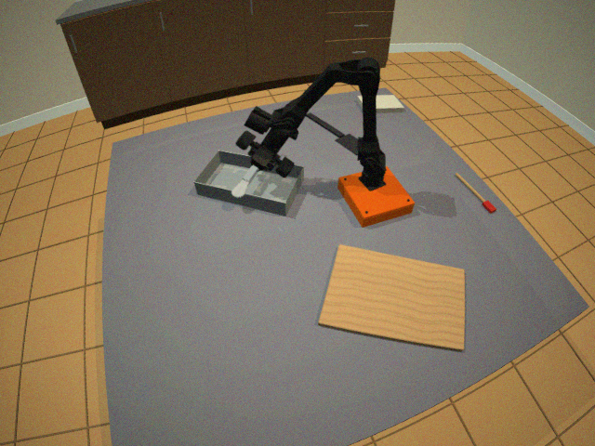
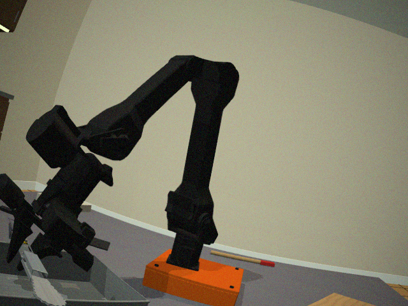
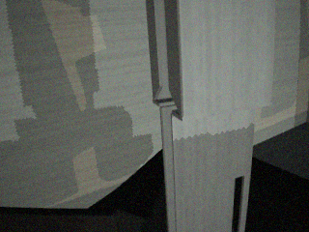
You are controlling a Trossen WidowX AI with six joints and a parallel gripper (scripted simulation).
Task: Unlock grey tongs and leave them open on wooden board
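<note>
My gripper tip is now 4 cm short of the grey roasting tin and 4 cm to the right of it. From my gripper tip the other things lie so: yellow lock tab 3 cm behind, 1 cm to the right, 3 cm above; then wooden board 13 cm behind, 58 cm to the left, 2 cm below; then black spatula 37 cm behind, 8 cm to the right, 3 cm below.
</note>
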